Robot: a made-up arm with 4 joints.
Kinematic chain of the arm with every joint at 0, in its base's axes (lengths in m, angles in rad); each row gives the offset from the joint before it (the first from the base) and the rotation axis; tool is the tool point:
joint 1: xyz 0 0 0.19 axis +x
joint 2: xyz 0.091 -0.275 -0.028 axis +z
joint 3: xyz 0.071 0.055 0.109 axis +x
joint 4: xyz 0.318 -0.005 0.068 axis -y
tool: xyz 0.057 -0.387 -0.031
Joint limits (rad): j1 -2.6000..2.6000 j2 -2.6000..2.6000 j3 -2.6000..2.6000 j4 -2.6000..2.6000
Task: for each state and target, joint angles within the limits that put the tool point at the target. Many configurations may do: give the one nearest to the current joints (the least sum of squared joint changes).
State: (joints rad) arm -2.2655 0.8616 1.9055 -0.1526
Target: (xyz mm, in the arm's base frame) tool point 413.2 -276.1 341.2
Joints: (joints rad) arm -2.2014 0.6115 1.7076 -0.0301
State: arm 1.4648 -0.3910 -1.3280 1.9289
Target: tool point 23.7 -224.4 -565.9
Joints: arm 1.8390 -1.2666 -0.6492 2.6000
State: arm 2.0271 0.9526 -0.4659 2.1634
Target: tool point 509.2 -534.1 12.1
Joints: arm 1.1761 0.1998 -0.6527 2.0366
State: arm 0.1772 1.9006 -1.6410 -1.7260
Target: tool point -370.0 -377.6 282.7
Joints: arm 0.9347 2.1066 -2.2990 -1.8592
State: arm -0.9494 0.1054 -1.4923 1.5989
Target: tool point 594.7 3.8 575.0
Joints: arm -0.2259 -0.3234 -2.0304 1.6322
